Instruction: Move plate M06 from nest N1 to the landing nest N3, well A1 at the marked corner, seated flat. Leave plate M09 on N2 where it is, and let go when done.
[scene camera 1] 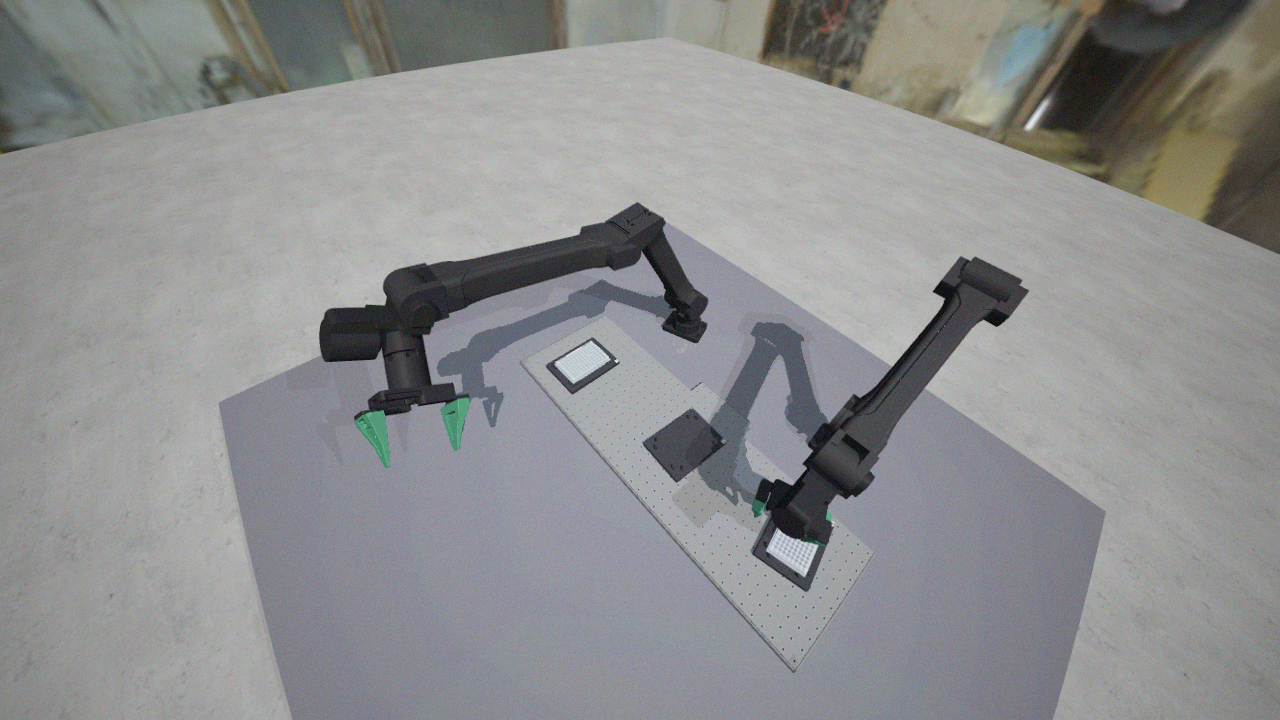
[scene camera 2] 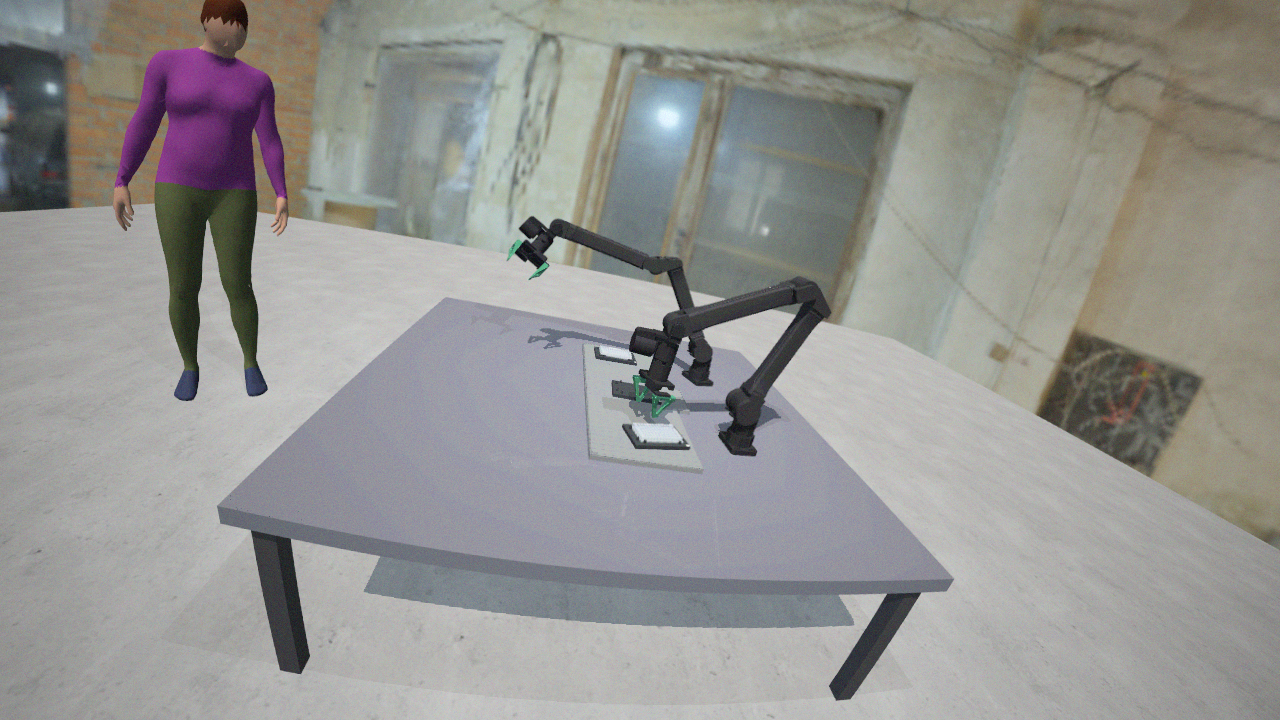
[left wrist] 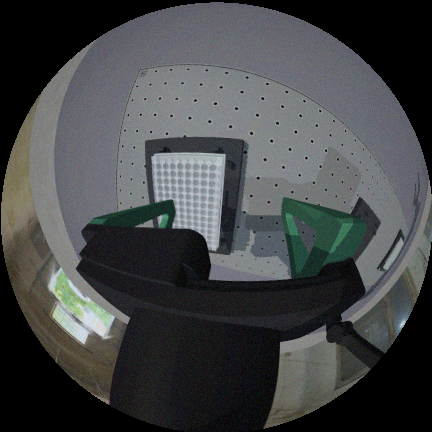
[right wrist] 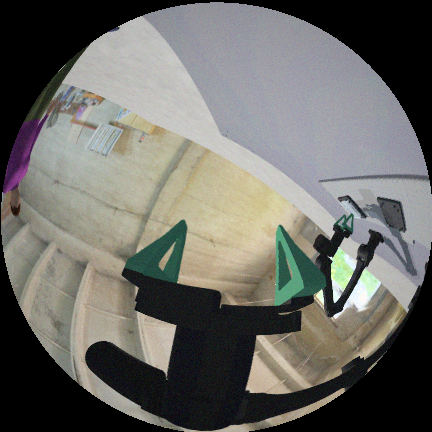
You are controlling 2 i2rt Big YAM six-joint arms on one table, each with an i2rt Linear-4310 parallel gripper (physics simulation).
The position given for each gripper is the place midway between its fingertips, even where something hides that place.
The left gripper (scene camera 1: 778,526) is open and holds nothing. Also in view: a white well plate (scene camera 1: 798,555). The right gripper (scene camera 1: 424,458) is open, holding nothing.
The white well plate also shows in scene camera 2 (scene camera 2: 654,433) and in the left wrist view (left wrist: 193,180). The left gripper also shows in scene camera 2 (scene camera 2: 645,409) and in the left wrist view (left wrist: 226,204). The right gripper shows as well in scene camera 2 (scene camera 2: 518,269) and in the right wrist view (right wrist: 230,225).
